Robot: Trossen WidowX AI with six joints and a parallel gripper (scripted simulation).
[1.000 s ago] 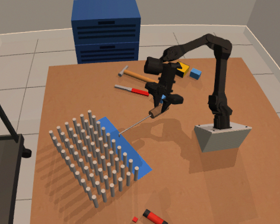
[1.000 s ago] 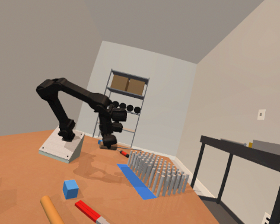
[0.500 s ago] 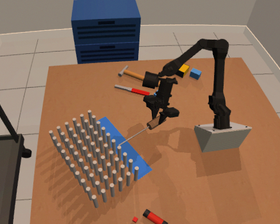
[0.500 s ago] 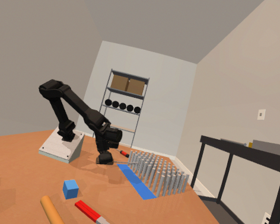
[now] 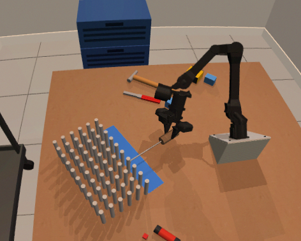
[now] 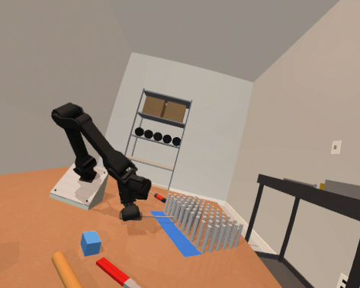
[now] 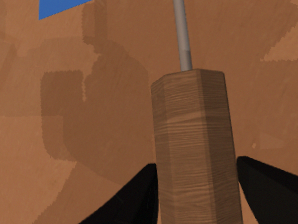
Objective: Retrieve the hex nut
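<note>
The blue taped strip is 190 mm ahead of my gripper tip, 40 mm to the left of it and 40 mm below it. Round my gripper tip: small red cube: 190 mm ahead, 400 mm to the left, 30 mm below; then hex nut: 330 mm ahead, 150 mm to the left, 30 mm below; then rod: 90 mm ahead, 40 mm to the left.
</note>
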